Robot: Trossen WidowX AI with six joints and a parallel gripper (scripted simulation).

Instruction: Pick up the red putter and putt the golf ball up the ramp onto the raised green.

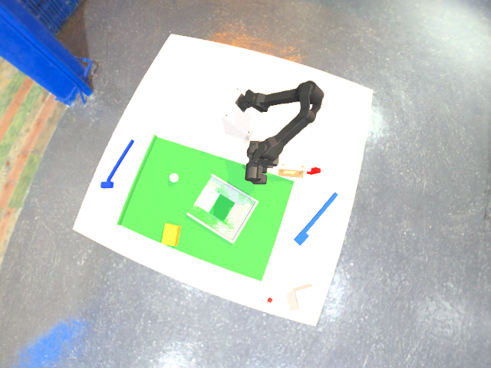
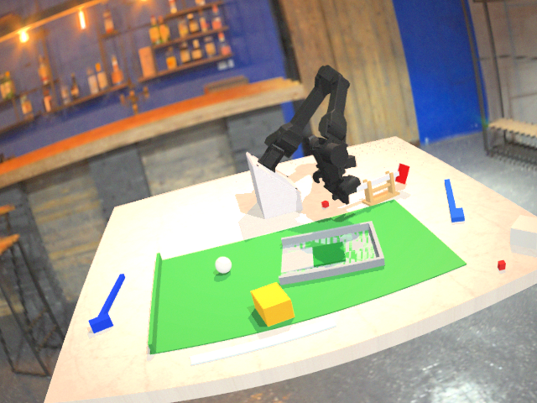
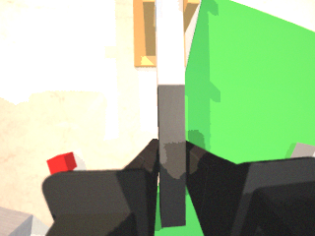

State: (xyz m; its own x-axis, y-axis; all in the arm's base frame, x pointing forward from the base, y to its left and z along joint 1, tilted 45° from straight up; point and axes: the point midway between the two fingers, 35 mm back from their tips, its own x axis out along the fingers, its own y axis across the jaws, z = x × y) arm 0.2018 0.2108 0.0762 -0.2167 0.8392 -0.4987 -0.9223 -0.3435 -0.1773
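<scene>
My gripper tip is now 50 mm past the red putter, 100 mm to the right of it and 30 mm below it. The rest, counted from my gripper tip: white golf ball (220 mm ahead, 360 mm to the right); green mat (270 mm ahead, 180 mm to the right, 30 mm below); small wooden rack (50 mm behind, 120 mm to the left).
</scene>
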